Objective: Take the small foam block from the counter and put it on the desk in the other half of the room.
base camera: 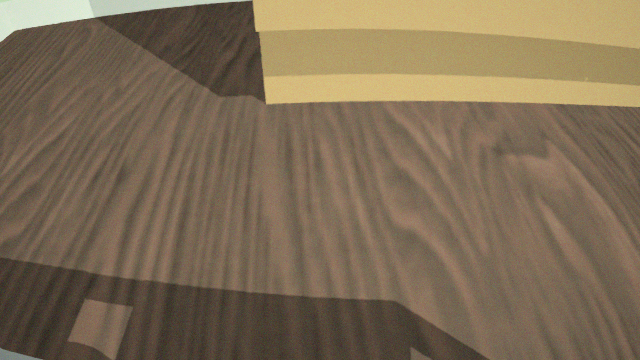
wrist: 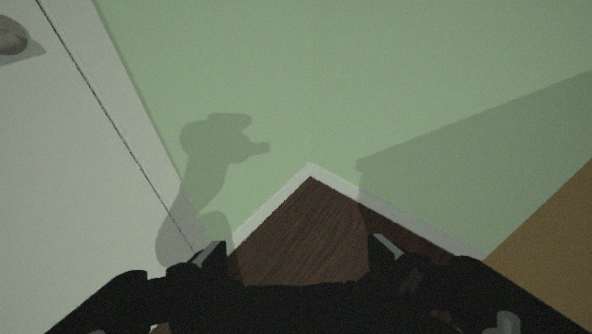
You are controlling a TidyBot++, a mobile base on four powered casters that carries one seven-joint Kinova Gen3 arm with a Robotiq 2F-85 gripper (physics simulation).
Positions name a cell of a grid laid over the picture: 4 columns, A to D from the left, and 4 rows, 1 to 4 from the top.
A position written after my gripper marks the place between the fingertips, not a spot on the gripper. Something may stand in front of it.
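My own gripper (wrist: C4) is visible to me in the wrist view, and that view also gives me a white door (wrist: A3). The base camera, for its part, shows me a tan counter cabinet (base camera: D1).
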